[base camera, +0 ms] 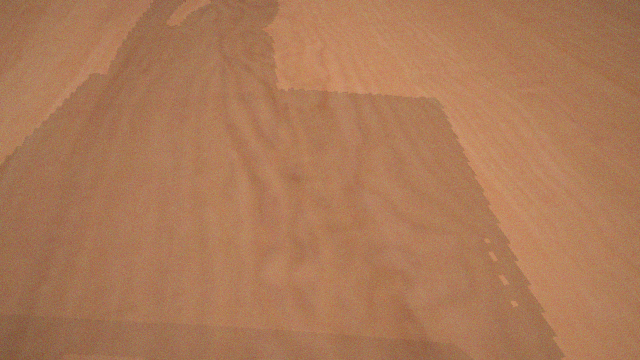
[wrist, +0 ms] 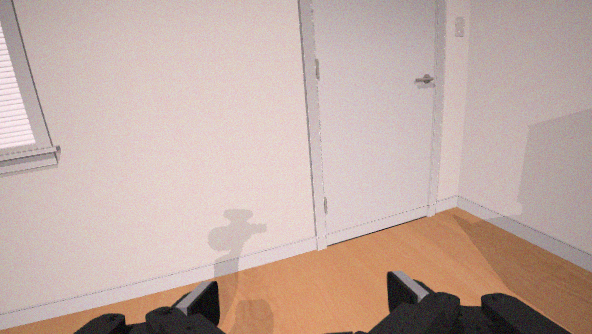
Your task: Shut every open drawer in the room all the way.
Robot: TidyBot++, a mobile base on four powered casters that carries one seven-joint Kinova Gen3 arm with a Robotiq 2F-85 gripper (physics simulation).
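Places are measured from the arm's base along level axes (x ahead, y left, z up), in centimetres.
Pixels of known places: gripper, fingertip midpoint: (wrist: 302, 296).
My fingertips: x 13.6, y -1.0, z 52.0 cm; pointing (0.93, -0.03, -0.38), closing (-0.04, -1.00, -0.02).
Observation:
Ahead of a thing's pixels: the offset from my fingertips to its top centre. "spot": to the spot under its first point. Level surfaces: height alone.
My gripper (wrist: 302, 296) is open, with its two black fingers wide apart at the bottom of the wrist view and nothing between them. It points toward a wall and a door across the floor. No drawer or cabinet shows in either view. The base camera view shows wooden floor @(dz -91.7 cm) (base camera: 575, 175) with a large shadow over it.
A closed white door (wrist: 372, 125) with a lever handle @(spot: dx +155.1, dy -80.7, dz +0.7 cm) (wrist: 425, 79) stands right of centre in the wrist view. A window with blinds @(spot: dx +102.6, dy +108.6, dz +8.2 cm) (wrist: 15, 110) is at the left edge. A white baseboard (wrist: 150, 282) runs along the wall, which meets another wall (wrist: 500, 100) at the right.

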